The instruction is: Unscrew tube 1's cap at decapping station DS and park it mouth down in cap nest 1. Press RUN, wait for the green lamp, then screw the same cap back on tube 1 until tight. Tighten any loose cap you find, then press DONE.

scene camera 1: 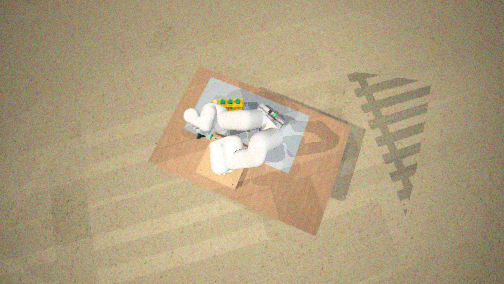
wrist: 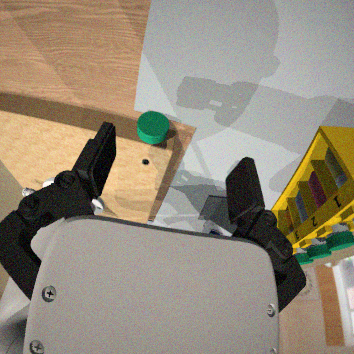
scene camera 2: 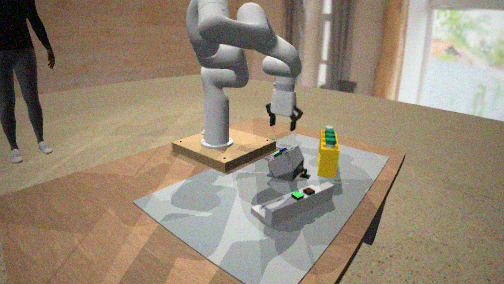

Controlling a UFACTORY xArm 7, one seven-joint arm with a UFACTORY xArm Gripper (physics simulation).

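Places are measured from the arm's base along level axes (x left, y ahead, z down), in centimetres.
Pixels of known places: gripper, between the fingertips: (wrist: 177, 152) (scene camera 2: 282, 128); arm's base, origin of its link: (scene camera 2: 217, 143).
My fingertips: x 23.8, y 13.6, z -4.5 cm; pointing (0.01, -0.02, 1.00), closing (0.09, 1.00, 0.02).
Note:
For each thing: its top centre in the pictures, then the offset to it from my fingertips. "*": a spot on its surface instead. Level surfaces: height alone.
- loose green cap, centre of its top: (wrist: 148, 137) (scene camera 1: 211, 136) dx -3.4, dy -2.3, dz +4.3 cm
- yellow rack, centre of its top: (wrist: 326, 239) (scene camera 2: 329, 137) (scene camera 1: 226, 102) dx -3.6, dy +23.5, dz -2.5 cm
- grey slanted box, centre of its top: (wrist: 223, 248) (scene camera 2: 287, 148) dx -19.7, dy +16.6, dz -0.6 cm
- long pale unit, centre of its top: (scene camera 2: 296, 187) (scene camera 1: 270, 115) dx -34.9, dy +30.3, dz +2.4 cm
- bright green square, a spot on its surface: (scene camera 2: 297, 195) * dx -37.9, dy +32.8, dz +2.4 cm
- brown square, a spot on its surface: (scene camera 2: 309, 190) * dx -33.7, dy +33.7, dz +2.4 cm
- grey mat, height of its surface: dz +7.8 cm
- small black part, a spot on its surface: (scene camera 2: 305, 174) * dx -18.2, dy +23.3, dz +7.0 cm
My gripper (scene camera 2: 283, 125) (wrist: 177, 152) is open and empty, above the table near the corner of the robot's wooden base. A loose green cap (wrist: 153, 127) (scene camera 2: 271, 139) (scene camera 1: 211, 136) is at that corner, ahead of the fingers in the wrist view. The yellow rack (scene camera 2: 328, 162) (wrist: 345, 137) holds tubes, several with green caps (wrist: 341, 240) (scene camera 2: 330, 136); slot numbers 1, 2 and 3 show. A grey slanted box (scene camera 2: 286, 163) has green and blue parts on top. A long pale unit (scene camera 2: 285, 207) carries a bright green square (scene camera 2: 297, 195) and a brown square (scene camera 2: 309, 190). Which unit is station DS is unclear.
The wooden base (scene camera 2: 200, 153) (wrist: 120, 175) stands beside the grey mat (scene camera 2: 220, 250) (scene camera 1: 295, 125). The rack is to the right of the fingers in the wrist view. A small black part (scene camera 2: 305, 174) stands beside the slanted box. A person (scene camera 2: 20, 75) stands beyond the table.

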